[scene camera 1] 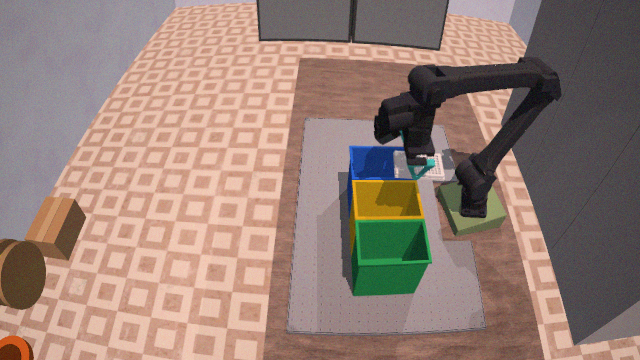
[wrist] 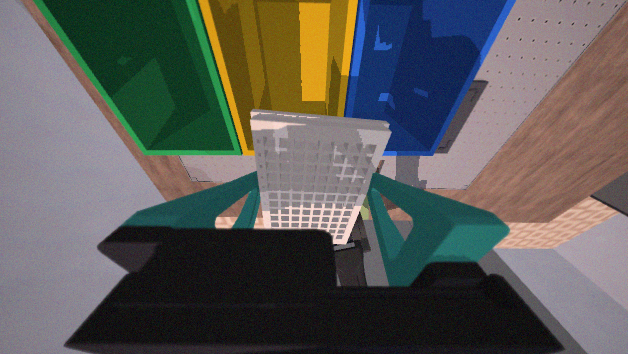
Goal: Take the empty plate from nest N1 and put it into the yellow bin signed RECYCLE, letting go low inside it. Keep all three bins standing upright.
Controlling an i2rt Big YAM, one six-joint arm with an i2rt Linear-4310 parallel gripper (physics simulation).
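Frame: origin at the arm's base, x right, y up, z back, level; centimetres.
Where they show: gripper, fingertip midpoint: (scene camera 1: 412,166) (wrist: 314,177); arm's base at its link origin: (scene camera 1: 473,202).
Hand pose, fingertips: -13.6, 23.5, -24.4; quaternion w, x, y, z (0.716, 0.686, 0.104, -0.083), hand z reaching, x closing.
Observation:
Things, the pixels of their top centre, and the offset from my fingertips, as dx, dy, dz. Level surfaces: height alone.
- white plate at its top centre: (wrist: 313,204) (scene camera 1: 419,162) +0.3, +1.4, +1.5
- yellow bin at its top centre: (wrist: 285,80) (scene camera 1: 387,198) -4.2, -9.2, -4.6
- dark grey nest at its top centre: (wrist: 440,122) +29.5, -25.7, -2.7
- blue bin at its top centre: (wrist: 411,81) (scene camera 1: 382,162) +8.7, -9.2, -7.9
- green bin at its top centre: (wrist: 154,78) (scene camera 1: 393,241) -17.0, -9.2, -1.3
- grey perforated mat at its surface level: dy -27.1
The white plate (scene camera 1: 403,165) (wrist: 310,150), with a grid of small wells, is held between the teal fingers of my gripper (scene camera 1: 420,166) (wrist: 314,177), which is shut on its two sides. In the scene view the plate overlaps the right part of the blue bin and is in the air. The yellow bin (scene camera 1: 386,197) (wrist: 280,55) stands upright between the other two; in the wrist view its inside shows beyond the plate's far edge. Its sign does not show. A dark grey nest (wrist: 464,117) is partly hidden beside the blue bin; its label cannot be read.
The blue bin (scene camera 1: 371,162) (wrist: 425,70) and the green bin (scene camera 1: 385,279) (wrist: 150,90) stand upright, close against the yellow bin's sides. They stand on a grey perforated mat (scene camera 1: 320,300) (wrist: 550,45). The arm's base is on a green block (scene camera 1: 450,210).

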